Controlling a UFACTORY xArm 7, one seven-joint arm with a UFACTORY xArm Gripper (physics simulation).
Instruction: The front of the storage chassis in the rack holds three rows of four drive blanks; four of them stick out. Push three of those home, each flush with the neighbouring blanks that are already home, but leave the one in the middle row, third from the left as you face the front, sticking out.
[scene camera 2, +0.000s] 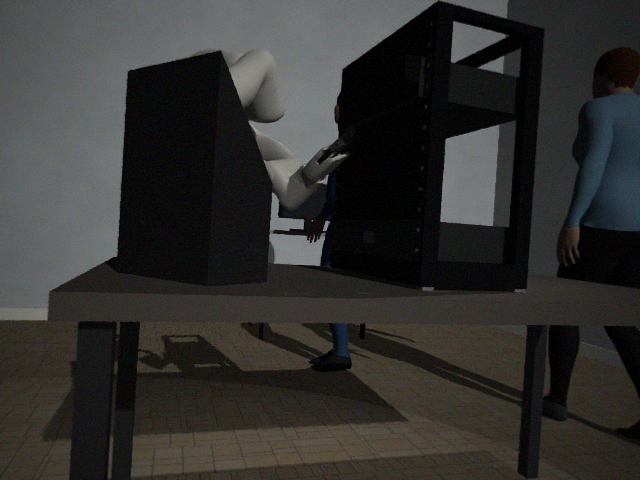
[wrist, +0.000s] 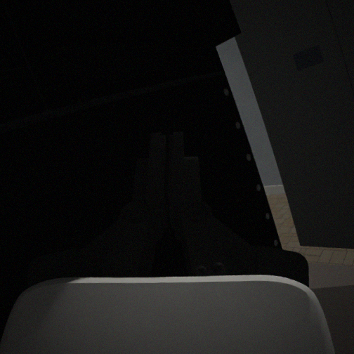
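Pixels of known places: gripper, between the fingertips: (scene camera 2: 355, 129); arm's base, origin of its link: (scene camera 2: 186, 119).
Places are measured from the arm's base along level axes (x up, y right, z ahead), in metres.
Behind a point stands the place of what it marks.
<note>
The black rack (scene camera 2: 433, 170) @[x -0.071, y -0.059, z 0.525 m] (wrist: 248, 157) stands on the right part of the table in the scene view, and its screw-dotted rail runs down right of centre in the wrist view. My gripper (scene camera 2: 353, 132) @[x 0.044, y -0.226, z 0.351 m] (wrist: 168, 151) is shut and empty. Its fingertips point up and forward at the dark front of the rack, at about mid height or a little above. Whether they touch anything cannot be told. The chassis front is too dark in the wrist view to make out the drive blanks; a faint slanting edge crosses above the fingertips.
A tall dark cabinet (scene camera 2: 170, 170) @[x -0.117, y 0.086, z 0.006 m] with a sloping side stands on the left of the table (scene camera 2: 310, 308) @[x -0.347, y 0.193, z 0.302 m], partly hiding the arm. A grey panel (wrist: 300, 120) stands right of the rack in the wrist view. One person (scene camera 2: 610, 165) is at the right; another is partly hidden behind the rack.
</note>
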